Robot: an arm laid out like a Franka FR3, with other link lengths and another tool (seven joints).
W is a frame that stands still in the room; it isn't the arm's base.
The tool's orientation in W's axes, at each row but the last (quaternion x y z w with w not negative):
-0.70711, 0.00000, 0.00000, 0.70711
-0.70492, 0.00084, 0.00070, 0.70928
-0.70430, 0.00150, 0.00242, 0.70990
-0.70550, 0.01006, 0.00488, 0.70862
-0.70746, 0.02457, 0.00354, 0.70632
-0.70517, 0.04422, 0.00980, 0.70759
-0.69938, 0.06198, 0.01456, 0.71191
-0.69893, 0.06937, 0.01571, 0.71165
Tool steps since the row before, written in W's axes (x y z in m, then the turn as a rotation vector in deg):
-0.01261, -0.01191, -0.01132, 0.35, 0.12, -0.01
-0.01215, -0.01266, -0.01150, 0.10, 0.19, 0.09
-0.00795, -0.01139, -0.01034, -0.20, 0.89, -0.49
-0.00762, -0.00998, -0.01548, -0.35, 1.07, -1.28
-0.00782, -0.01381, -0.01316, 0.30, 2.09, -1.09
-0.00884, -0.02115, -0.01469, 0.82, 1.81, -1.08
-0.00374, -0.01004, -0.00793, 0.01, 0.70, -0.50
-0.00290, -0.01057, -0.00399, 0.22, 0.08, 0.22
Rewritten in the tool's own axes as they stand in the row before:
-0.01261, 0.01132, -0.01191, 0.35, 0.01, 0.12
-0.01212, 0.01145, -0.01273, 0.10, -0.09, 0.19
-0.00791, 0.01029, -0.01146, -0.20, 0.50, 0.89
-0.00722, 0.01559, -0.01010, -0.33, 1.29, 1.06
-0.00688, 0.01347, -0.01401, 0.28, 1.08, 2.10
-0.00666, 0.01521, -0.02158, 0.81, 1.02, 1.85
-0.00219, 0.00807, -0.01038, 0.02, 0.51, 0.69
-0.00160, 0.00407, -0.01081, 0.19, -0.24, 0.10

